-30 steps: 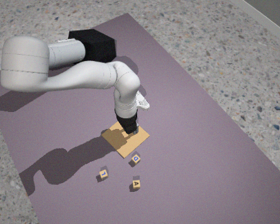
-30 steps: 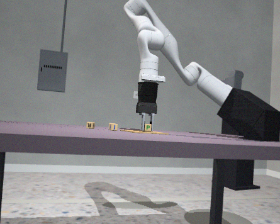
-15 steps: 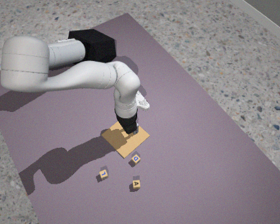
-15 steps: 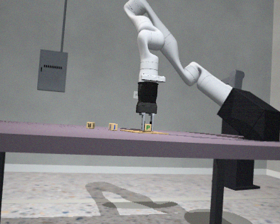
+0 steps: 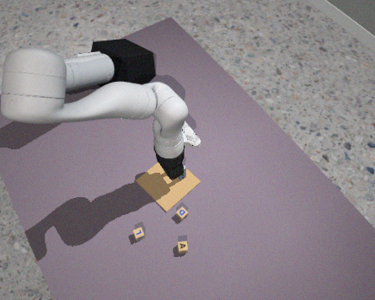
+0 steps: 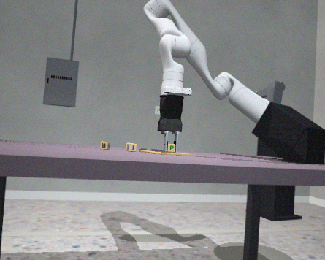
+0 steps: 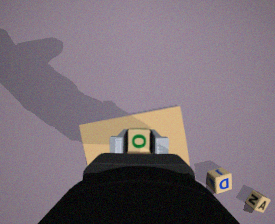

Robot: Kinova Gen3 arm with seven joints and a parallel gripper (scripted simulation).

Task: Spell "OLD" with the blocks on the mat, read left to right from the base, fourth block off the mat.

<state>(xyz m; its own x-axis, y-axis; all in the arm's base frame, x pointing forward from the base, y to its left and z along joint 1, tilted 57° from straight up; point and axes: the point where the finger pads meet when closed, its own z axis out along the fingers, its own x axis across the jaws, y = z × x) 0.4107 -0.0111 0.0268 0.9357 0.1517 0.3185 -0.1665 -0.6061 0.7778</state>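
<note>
The O block is 1 cm below my hand. From my hand the other things lie so: L block 21 cm to the right, 7 cm ahead, 1 cm below; D block 10 cm ahead, 8 cm to the right, 1 cm below; tan mat 4 cm to the right, 2 cm below, 1 cm behind.
</note>
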